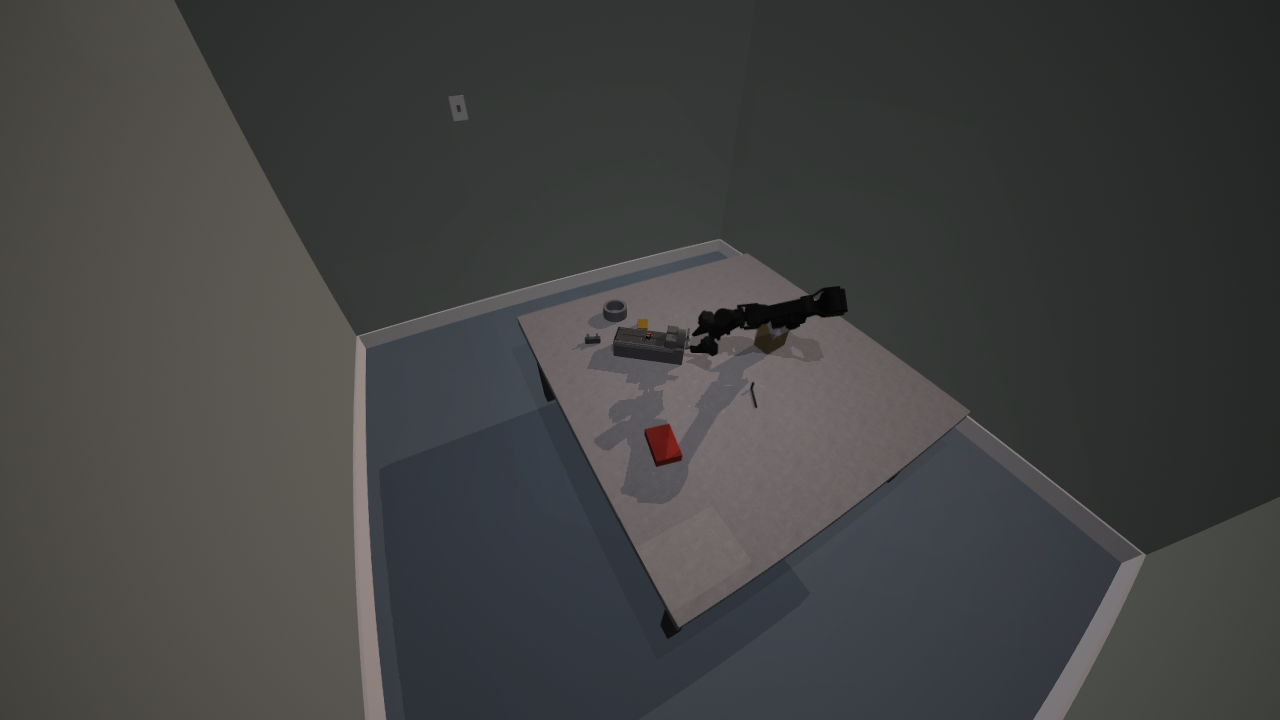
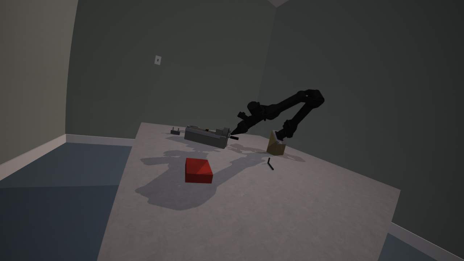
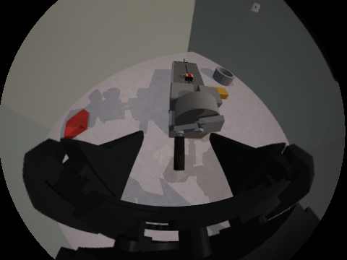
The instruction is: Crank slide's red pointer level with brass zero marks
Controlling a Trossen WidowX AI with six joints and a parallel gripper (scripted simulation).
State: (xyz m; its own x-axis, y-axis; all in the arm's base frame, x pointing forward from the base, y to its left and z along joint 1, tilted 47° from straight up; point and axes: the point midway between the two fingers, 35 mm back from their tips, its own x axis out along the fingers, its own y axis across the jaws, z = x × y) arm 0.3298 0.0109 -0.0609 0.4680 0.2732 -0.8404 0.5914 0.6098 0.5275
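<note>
Now: the black crank handle 20 mm below my gripper tip, 20 mm behind it and 10 mm to the left of it. Also, from my gripper tip: yellow block 260 mm to the right, 90 mm below, 60 mm ahead; then red pointer 120 mm to the right, 110 mm ahead, 20 mm below; then black bent key 230 mm to the left, 120 mm behind, 90 mm below.
</note>
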